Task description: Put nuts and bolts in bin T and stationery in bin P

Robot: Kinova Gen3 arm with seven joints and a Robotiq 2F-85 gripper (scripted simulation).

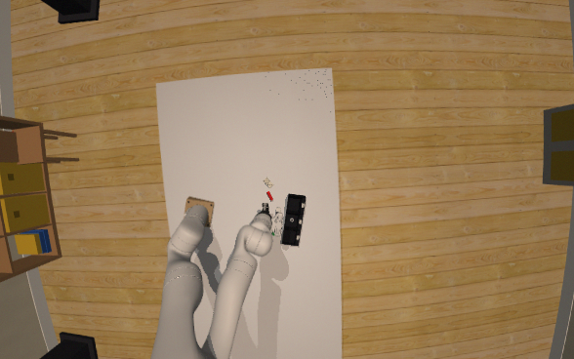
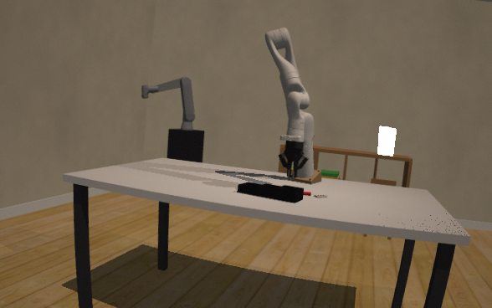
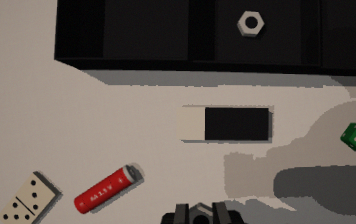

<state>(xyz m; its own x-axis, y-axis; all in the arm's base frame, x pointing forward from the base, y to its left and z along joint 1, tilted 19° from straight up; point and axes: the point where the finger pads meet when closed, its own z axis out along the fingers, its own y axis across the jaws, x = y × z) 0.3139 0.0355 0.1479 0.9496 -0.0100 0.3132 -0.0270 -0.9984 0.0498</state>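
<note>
Now: hand 130 mm short of the black double bin, 50 mm to the left of it and 60 mm above it. From my hand the other things lie so: black eraser (50 mm ahead, 10 mm to the right, 70 mm below); red battery (10 mm ahead, 70 mm to the left, 70 mm below); green die (30 mm ahead, 120 mm to the right, 70 mm below).
</note>
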